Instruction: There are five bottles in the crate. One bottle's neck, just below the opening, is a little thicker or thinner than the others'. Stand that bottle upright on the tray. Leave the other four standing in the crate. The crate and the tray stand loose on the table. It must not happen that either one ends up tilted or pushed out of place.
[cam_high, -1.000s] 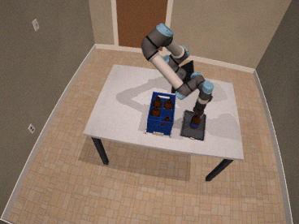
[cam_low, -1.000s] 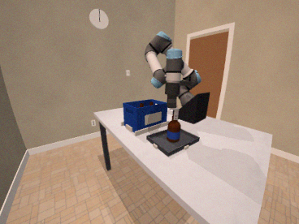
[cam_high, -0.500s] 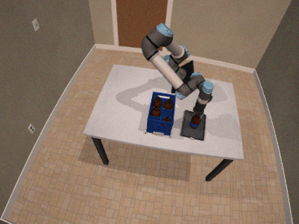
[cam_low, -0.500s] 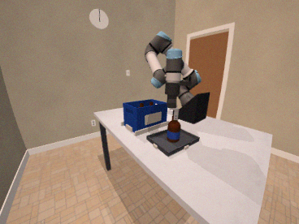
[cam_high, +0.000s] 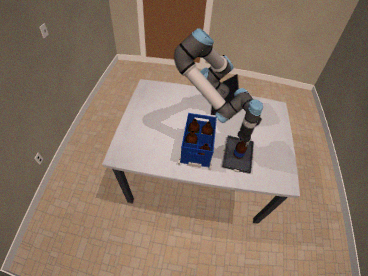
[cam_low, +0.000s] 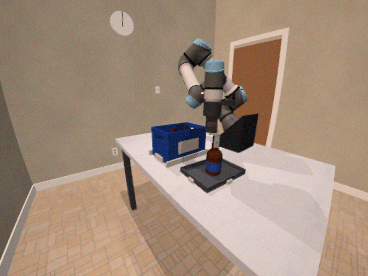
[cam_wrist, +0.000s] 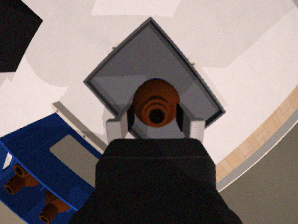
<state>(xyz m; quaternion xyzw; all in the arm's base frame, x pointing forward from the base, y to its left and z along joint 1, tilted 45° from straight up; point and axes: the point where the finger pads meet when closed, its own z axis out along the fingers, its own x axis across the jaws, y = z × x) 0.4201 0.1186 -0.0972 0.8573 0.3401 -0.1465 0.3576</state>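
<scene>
Now: the bottle 8 cm below my hand. Round my hand: dark tray 15 cm below; blue crate 1 cm behind, 28 cm to the right, 8 cm below.
</scene>
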